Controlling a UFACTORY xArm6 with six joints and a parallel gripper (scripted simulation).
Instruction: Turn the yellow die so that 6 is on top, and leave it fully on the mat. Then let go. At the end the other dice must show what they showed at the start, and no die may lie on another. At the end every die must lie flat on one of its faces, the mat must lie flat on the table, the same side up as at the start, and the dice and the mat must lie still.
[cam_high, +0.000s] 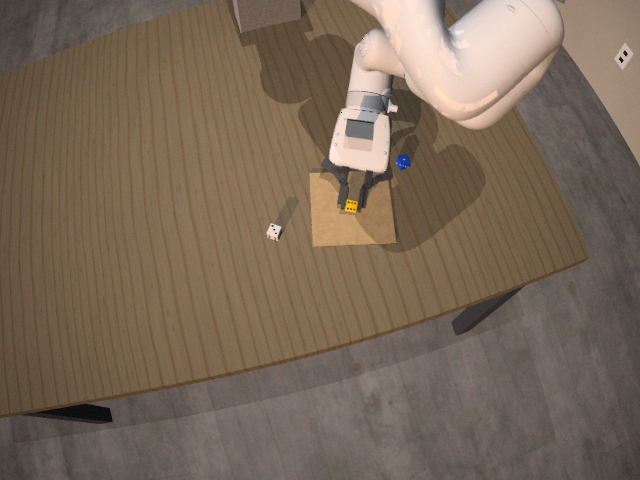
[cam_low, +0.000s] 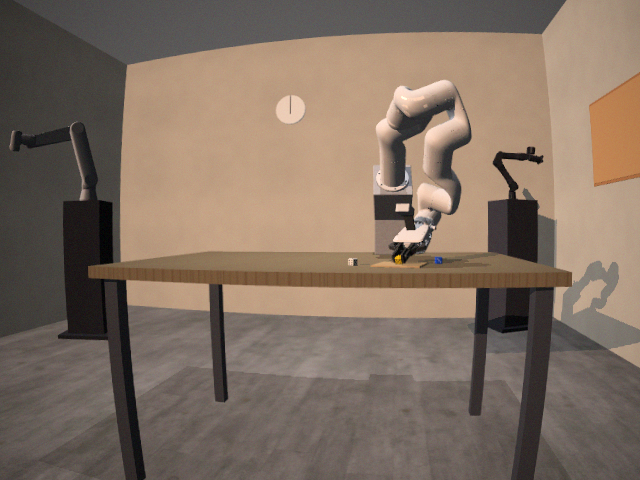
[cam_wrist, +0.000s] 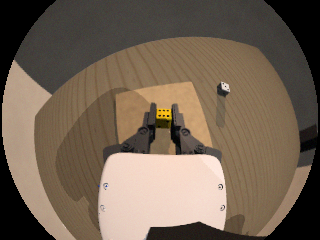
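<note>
My gripper is now 3 cm above the tan mat. Round my hand: white die (3 cm behind, 14 cm to the right, 2 cm below); then yellow die (1 cm ahead, 1 cm to the right, 1 cm below); then blue die (2 cm behind, 13 cm to the left, 2 cm below).
</note>
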